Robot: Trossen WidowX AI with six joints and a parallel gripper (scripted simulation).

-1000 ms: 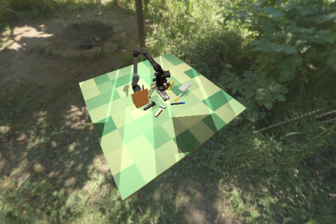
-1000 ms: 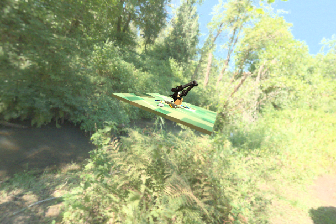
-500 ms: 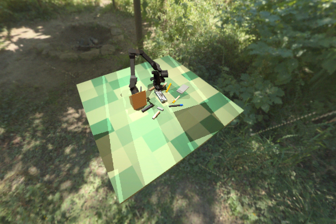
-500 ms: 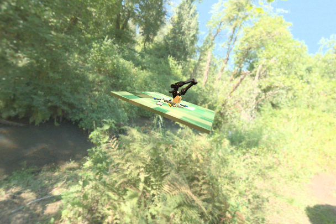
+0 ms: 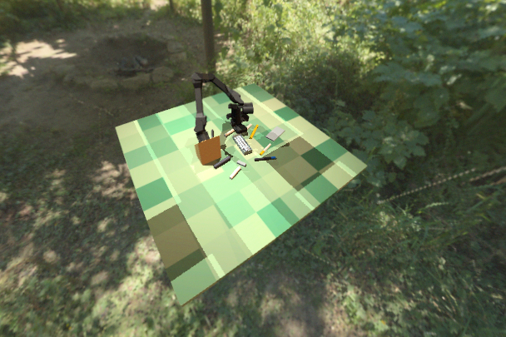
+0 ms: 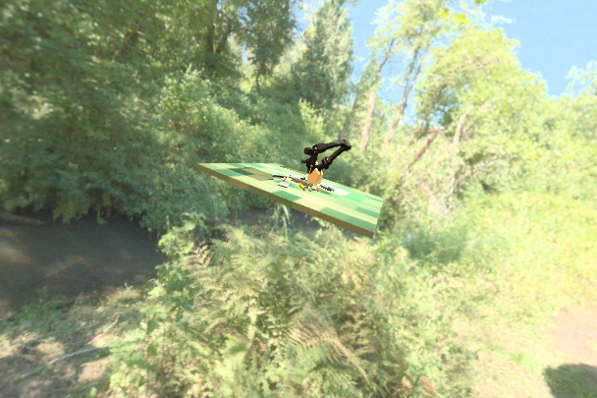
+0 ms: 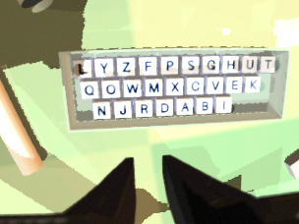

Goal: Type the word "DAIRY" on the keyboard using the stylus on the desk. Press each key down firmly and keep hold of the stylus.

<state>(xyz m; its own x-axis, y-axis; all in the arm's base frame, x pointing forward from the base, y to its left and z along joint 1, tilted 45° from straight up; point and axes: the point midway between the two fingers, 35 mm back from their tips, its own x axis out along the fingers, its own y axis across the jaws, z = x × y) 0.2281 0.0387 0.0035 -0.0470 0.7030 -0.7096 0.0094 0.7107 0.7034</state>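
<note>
Now: the blue stylus 20 cm behind my gripper tip, 14 cm to the left of it and 9 cm below it. Round my gripper tip: grey pad 30 cm ahead, 9 cm below, 4 cm to the right; yellow pen 16 cm ahead, 9 cm below, 4 cm to the left; dark cylinder 16 cm behind, 12 cm to the right, 8 cm below.
</note>
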